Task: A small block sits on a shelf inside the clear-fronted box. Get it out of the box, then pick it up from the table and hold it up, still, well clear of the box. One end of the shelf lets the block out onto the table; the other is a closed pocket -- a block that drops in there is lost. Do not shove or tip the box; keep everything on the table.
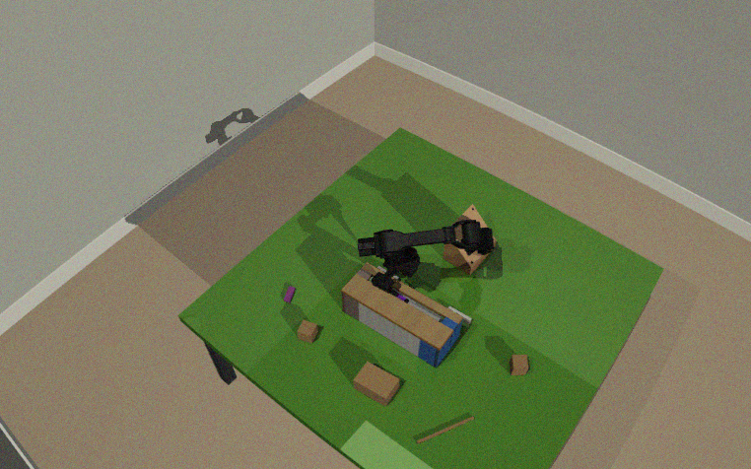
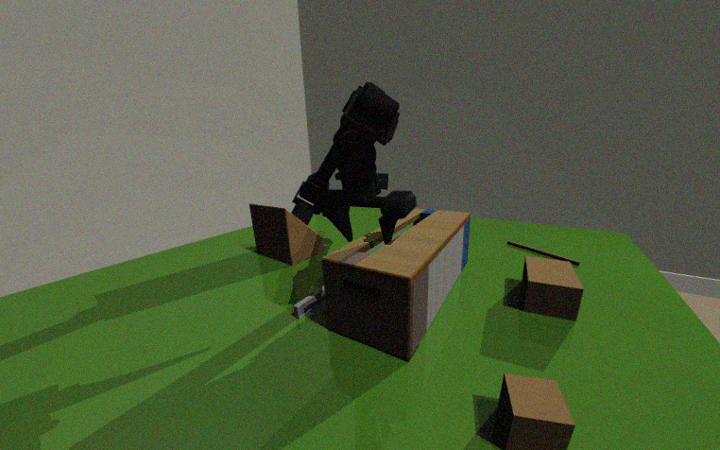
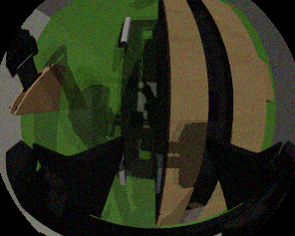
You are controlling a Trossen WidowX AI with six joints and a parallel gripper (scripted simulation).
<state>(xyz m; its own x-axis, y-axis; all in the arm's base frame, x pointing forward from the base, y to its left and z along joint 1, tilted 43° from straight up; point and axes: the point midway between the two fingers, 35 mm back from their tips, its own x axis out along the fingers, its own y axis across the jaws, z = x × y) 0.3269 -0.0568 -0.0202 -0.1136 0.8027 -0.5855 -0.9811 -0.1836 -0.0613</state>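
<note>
Right now the purple block is 4 cm ahead of my gripper tip, 4 cm to the left of it and 2 cm below it. Round my gripper tip: long box 2 cm ahead, 6 cm to the left, 5 cm below; then thin stick 24 cm ahead, 44 cm to the left, 11 cm below.
</note>
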